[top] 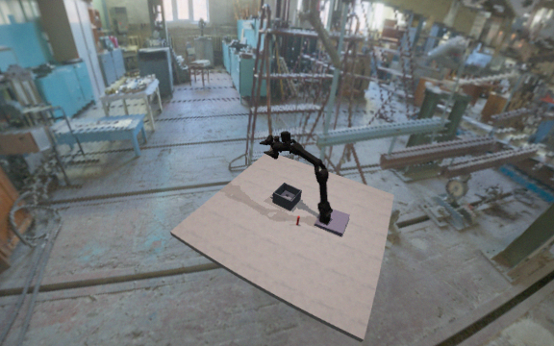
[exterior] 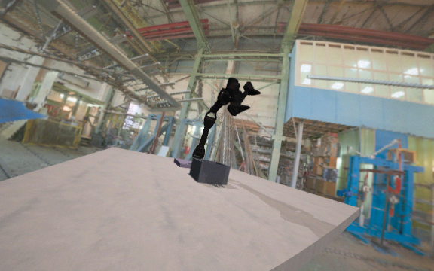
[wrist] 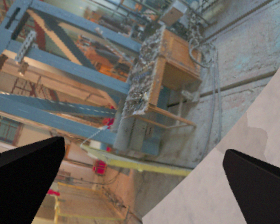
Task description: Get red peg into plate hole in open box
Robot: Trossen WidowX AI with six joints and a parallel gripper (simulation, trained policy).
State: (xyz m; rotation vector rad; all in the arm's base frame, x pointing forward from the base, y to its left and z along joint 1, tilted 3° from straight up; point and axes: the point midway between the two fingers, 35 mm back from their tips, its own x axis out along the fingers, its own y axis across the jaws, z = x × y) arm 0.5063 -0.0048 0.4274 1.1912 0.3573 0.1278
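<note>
My gripper tip is now 41 cm past the red peg, 12 cm to the right of it and 38 cm above it. The rest, counted from my gripper tip: dark box (22 cm behind, 5 cm to the right, 39 cm below).
</note>
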